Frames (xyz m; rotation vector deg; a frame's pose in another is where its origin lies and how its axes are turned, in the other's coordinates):
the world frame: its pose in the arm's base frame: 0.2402 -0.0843 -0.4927 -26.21 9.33 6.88
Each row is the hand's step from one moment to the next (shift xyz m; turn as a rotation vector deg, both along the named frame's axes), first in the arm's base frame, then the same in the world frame.
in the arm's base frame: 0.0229 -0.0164 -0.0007 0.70 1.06 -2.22
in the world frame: 0.0213 -0.0178 -0.0050 1.18 1.79 -1.40
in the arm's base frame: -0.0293 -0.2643 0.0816 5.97 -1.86 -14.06
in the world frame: -0.0644 -0.2659 -0.0501 8.28 3.47 -12.50
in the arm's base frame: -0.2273 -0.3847 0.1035 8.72 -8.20 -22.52
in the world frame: -0.2719 -0.3525 -0.1102 12.02 1.04 -22.47
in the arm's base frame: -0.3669 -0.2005 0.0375 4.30 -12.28 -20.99
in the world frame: -0.3822 -0.1390 -0.1041 7.09 -2.58 -23.51
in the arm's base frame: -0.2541 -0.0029 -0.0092 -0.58 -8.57 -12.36
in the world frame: -0.2476 0.0399 -0.0423 1.02 -2.24 -14.85
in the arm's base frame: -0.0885 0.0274 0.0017 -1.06 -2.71 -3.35
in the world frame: -0.0849 0.0371 0.0023 -0.64 -0.82 -4.31
